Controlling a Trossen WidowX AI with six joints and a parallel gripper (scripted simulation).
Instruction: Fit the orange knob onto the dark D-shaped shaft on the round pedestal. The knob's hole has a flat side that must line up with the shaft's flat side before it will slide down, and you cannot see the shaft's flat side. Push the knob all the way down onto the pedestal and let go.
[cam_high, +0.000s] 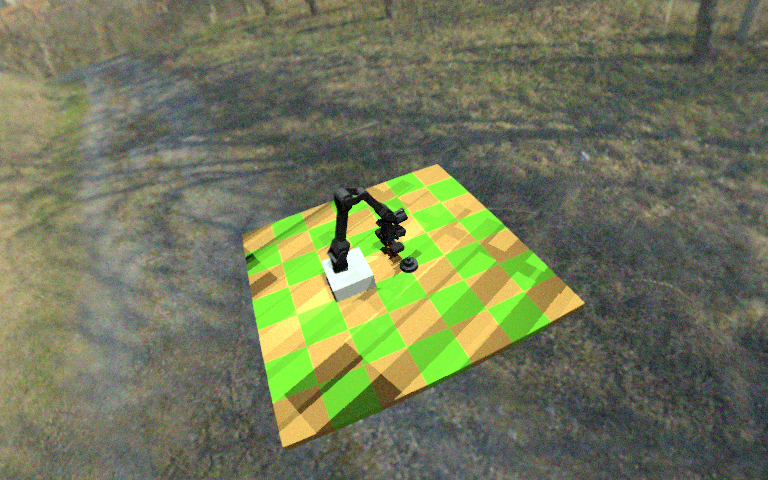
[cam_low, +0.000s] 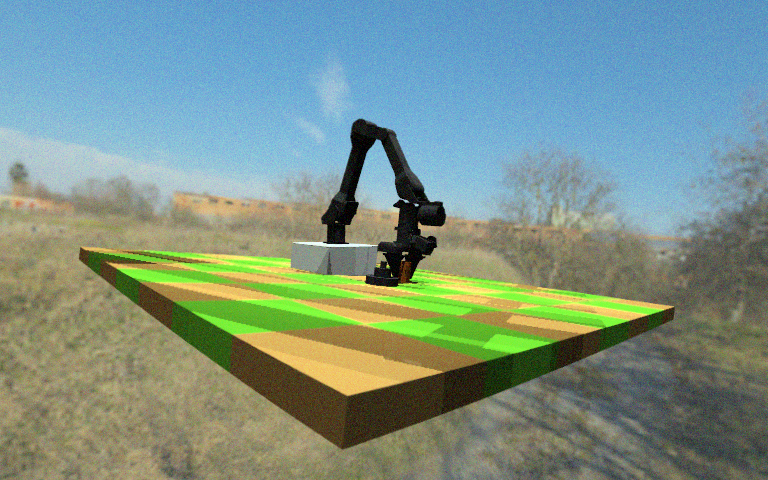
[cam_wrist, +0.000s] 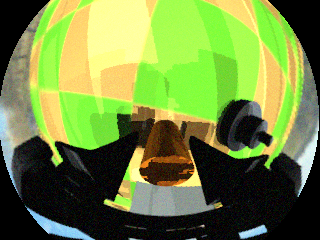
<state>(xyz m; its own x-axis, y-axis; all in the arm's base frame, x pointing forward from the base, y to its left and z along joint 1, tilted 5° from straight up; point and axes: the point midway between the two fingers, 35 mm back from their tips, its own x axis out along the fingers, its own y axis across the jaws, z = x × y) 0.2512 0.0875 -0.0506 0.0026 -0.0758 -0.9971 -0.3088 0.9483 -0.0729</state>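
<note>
My gripper tip is 110 mm to the left of the round dark pedestal, 60 mm short of it and 20 mm below it. Round my gripper tip: orange knob (20 mm above).
</note>
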